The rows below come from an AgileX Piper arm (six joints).
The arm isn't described. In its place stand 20 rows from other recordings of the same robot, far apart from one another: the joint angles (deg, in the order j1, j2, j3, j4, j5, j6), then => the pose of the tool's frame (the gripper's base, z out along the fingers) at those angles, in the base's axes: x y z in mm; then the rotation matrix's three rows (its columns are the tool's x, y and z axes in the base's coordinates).
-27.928, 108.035, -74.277, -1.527, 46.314, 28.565 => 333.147 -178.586 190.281; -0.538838 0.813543 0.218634; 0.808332 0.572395 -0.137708; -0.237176 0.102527 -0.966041
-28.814, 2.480, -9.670, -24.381, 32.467, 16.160 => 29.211 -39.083 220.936; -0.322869 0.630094 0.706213; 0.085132 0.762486 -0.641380; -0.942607 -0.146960 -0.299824
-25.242, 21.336, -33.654, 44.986, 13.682, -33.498 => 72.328 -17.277 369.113; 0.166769 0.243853 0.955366; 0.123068 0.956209 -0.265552; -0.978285 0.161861 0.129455
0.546, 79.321, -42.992, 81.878, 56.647, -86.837 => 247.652 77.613 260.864; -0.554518 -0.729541 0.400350; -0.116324 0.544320 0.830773; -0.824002 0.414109 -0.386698
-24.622, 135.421, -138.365, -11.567, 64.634, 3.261 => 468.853 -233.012 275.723; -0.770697 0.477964 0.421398; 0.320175 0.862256 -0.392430; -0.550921 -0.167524 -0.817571
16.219, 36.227, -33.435, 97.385, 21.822, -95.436 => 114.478 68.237 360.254; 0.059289 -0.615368 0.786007; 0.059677 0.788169 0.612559; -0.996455 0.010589 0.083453
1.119, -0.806, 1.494, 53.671, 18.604, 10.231 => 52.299 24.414 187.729; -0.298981 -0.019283 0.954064; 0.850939 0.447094 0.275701; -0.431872 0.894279 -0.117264
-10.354, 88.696, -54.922, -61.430, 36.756, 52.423 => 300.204 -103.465 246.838; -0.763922 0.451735 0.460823; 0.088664 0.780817 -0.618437; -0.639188 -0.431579 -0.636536
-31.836, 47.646, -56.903, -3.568, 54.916, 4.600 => 120.650 -80.366 381.599; -0.527568 0.583675 0.617248; 0.379814 0.811987 -0.443191; -0.759877 0.000626 -0.650066
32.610, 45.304, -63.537, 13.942, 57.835, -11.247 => 94.940 82.774 420.411; -0.424490 -0.699313 0.575126; -0.346949 0.712341 0.610079; -0.836322 0.059433 -0.545008
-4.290, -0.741, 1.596, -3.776, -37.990, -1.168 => 33.308 1.201 258.921; 0.663192 0.092923 0.742659; -0.122183 0.992393 -0.015061; -0.738409 -0.080753 0.669500
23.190, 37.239, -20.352, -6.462, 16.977, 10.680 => 118.991 47.722 250.715; -0.469773 -0.331274 0.818273; -0.115988 0.942047 0.314793; -0.875134 0.052971 -0.480972
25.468, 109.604, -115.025, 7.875, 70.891, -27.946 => 372.740 190.582 364.653; -0.501352 -0.773466 0.387810; -0.709087 0.624133 0.328107; -0.495825 -0.110494 -0.861365
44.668, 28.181, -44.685, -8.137, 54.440, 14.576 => 57.614 42.217 353.973; -0.485594 -0.554672 0.675675; -0.241714 0.827980 0.505987; -0.840103 0.082384 -0.536134
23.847, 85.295, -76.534, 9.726, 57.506, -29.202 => 279.013 137.510 334.394; -0.542259 -0.747965 0.382758; -0.678844 0.658451 0.324981; -0.495102 -0.083609 -0.864803
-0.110, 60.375, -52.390, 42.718, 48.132, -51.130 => 203.671 45.581 343.569; -0.510828 -0.575147 0.638952; -0.286900 0.814685 0.503961; -0.810397 0.074122 -0.581174
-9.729, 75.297, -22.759, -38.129, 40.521, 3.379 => 155.028 -63.619 153.369; -0.963405 -0.259710 0.066340; -0.263154 0.869309 -0.418391; 0.050990 -0.420538 -0.905841
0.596, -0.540, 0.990, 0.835, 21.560, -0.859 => 52.474 1.033 174.121; -0.292525 -0.015943 0.956125; -0.004481 0.999873 0.015302; -0.956247 0.000191 -0.292560
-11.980, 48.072, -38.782, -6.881, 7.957, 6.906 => 176.409 -38.975 342.837; -0.206269 0.223726 0.952575; 0.045385 0.974650 -0.219083; -0.977442 -0.001957 -0.211194
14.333, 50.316, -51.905, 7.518, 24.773, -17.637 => 175.468 49.983 387.507; -0.238286 -0.348548 0.906496; -0.254065 0.923249 0.288204; -0.937374 -0.161634 -0.308551
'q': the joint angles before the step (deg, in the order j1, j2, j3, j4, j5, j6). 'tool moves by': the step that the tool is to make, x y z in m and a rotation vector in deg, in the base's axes. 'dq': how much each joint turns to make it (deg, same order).
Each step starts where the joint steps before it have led.
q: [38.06, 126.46, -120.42, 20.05, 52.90, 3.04]
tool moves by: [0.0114, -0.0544, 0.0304, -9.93, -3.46, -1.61]
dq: [-4.77, -4.56, -0.35, -9.27, 8.48, -1.40]
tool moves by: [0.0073, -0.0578, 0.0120, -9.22, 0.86, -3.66]
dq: [-5.48, -3.92, 2.60, -6.65, 6.99, -1.65]
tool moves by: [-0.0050, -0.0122, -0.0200, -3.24, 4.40, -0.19]
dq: [-1.00, -1.24, 5.82, -0.51, 0.86, -0.85]
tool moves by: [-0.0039, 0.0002, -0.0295, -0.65, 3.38, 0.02]
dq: [0.07, 0.09, 6.20, 1.03, -2.97, -0.22]
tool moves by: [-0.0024, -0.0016, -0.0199, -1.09, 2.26, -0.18]
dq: [-0.05, 0.43, 3.57, 0.06, -1.50, 0.00]
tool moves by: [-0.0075, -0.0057, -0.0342, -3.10, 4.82, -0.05]
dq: [-0.11, 0.92, 5.87, -0.59, -1.09, 0.00]
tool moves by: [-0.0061, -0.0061, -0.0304, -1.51, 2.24, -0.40]
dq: [-0.29, 0.79, 5.66, -0.27, -3.78, -0.05]
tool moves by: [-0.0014, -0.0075, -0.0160, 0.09, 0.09, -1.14]
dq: [-0.86, 0.23, 3.48, 0.26, -3.67, -0.06]
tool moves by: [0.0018, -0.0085, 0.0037, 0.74, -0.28, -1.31]
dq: [-1.29, -0.84, 0.59, 0.67, -0.30, -0.30]
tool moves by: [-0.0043, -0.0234, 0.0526, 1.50, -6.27, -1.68]
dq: [-2.59, -7.80, 0.60, -1.09, 0.87, -0.44]
